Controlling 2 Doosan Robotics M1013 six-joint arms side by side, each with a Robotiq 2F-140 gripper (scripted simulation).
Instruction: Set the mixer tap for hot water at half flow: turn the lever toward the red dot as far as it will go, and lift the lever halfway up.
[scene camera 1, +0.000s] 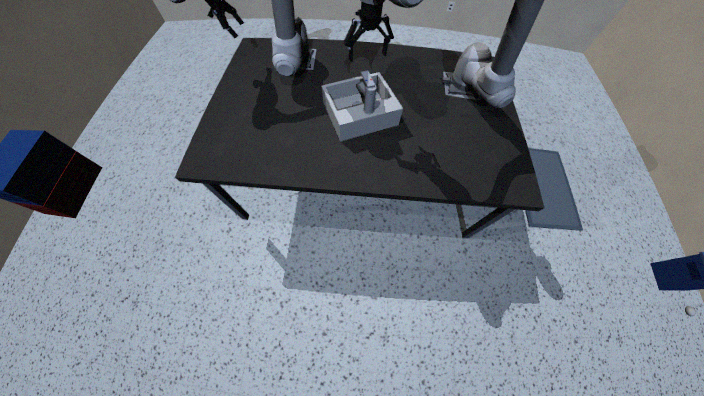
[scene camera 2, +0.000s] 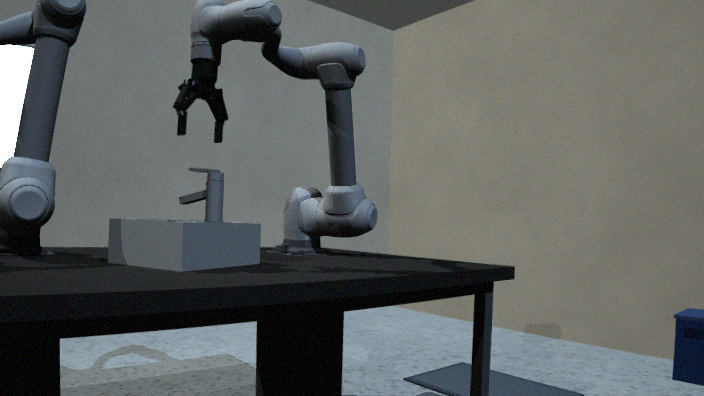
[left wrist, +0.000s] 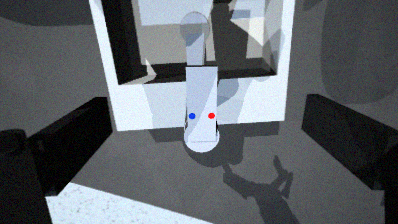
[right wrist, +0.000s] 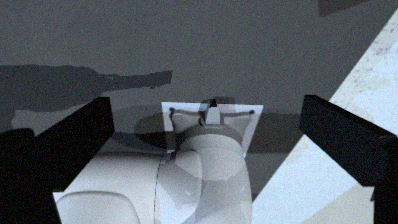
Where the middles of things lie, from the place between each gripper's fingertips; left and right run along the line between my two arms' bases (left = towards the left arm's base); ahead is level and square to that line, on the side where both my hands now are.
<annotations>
Right now the flat lever (left wrist: 201, 80) is 10 cm below my left hand (scene camera 2: 200, 138), 3 cm ahead of it and 1 cm to the left of it. From my left hand the other things lie so: white basin (scene camera 1: 347, 103): 34 cm below, 4 cm behind, 3 cm to the right.
Right now my right hand is 780 mm to the right of the white basin, 290 mm short of it and 190 mm above it. From my right hand the other things lie so: flat lever 820 mm to the left, 360 mm ahead, 40 mm above.
</annotations>
